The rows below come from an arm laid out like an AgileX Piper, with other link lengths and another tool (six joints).
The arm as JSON. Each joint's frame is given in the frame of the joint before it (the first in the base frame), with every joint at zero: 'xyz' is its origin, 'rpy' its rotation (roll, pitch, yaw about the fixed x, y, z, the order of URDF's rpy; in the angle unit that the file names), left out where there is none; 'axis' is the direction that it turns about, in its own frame. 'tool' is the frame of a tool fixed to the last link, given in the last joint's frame.
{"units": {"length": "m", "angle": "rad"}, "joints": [
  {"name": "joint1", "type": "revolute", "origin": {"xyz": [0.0, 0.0, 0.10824]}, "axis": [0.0, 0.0, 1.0]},
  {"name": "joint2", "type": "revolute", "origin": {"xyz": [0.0, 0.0, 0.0]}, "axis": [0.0, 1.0, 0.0]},
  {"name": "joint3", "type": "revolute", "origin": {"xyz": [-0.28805, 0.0, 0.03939]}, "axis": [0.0, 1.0, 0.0]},
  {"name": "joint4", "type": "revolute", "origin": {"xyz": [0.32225, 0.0, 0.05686]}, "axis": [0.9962, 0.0, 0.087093]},
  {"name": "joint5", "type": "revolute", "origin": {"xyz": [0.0, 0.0, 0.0]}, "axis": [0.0, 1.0, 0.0]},
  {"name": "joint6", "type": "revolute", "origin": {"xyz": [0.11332, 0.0, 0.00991]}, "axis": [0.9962, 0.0, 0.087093]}
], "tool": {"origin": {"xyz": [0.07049, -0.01, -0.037], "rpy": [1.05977, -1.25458, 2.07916]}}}
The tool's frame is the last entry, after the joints.
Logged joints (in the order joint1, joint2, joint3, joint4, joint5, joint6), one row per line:
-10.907, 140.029, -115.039, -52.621, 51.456, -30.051
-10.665, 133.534, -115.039, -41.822, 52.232, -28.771
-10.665, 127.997, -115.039, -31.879, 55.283, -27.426
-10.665, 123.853, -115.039, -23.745, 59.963, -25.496
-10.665, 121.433, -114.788, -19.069, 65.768, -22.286
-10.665, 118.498, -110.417, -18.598, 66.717, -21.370
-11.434, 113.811, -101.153, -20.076, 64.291, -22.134
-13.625, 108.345, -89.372, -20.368, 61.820, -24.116
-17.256, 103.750, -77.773, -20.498, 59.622, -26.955
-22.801, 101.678, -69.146, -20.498, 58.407, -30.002
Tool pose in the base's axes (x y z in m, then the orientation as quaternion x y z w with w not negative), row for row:
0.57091, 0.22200, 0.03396, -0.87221, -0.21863, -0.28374, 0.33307
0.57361, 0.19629, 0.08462, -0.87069, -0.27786, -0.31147, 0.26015
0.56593, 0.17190, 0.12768, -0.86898, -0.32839, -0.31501, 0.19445
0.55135, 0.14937, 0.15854, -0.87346, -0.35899, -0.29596, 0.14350
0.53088, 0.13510, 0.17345, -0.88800, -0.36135, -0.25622, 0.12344
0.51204, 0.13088, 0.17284, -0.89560, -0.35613, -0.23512, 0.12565
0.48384, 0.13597, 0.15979, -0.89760, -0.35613, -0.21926, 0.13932
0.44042, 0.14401, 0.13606, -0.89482, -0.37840, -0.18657, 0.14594
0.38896, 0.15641, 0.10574, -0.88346, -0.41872, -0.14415, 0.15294
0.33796, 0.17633, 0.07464, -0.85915, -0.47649, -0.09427, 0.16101
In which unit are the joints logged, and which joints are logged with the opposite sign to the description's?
The joints are logged in degrees. Opposite sign: joint1, joint4.
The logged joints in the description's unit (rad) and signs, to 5 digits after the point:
0.19036, 2.44397, -2.00781, 0.91841, 0.89808, -0.52449
0.18614, 2.33061, -2.00781, 0.72993, 0.91162, -0.50215
0.18614, 2.23397, -2.00781, 0.55639, 0.96487, -0.47867
0.18614, 2.16164, -2.00781, 0.41443, 1.04655, -0.44499
0.18614, 2.11941, -2.00343, 0.33282, 1.14787, -0.38896
0.18614, 2.06818, -1.92714, 0.32460, 1.16443, -0.37298
0.19956, 1.98638, -1.76545, 0.35039, 1.12209, -0.38631
0.23780, 1.89098, -1.55984, 0.35549, 1.07896, -0.42090
0.30117, 1.81078, -1.35739, 0.35776, 1.04060, -0.47045
0.39795, 1.77462, -1.20683, 0.35776, 1.01939, -0.52363

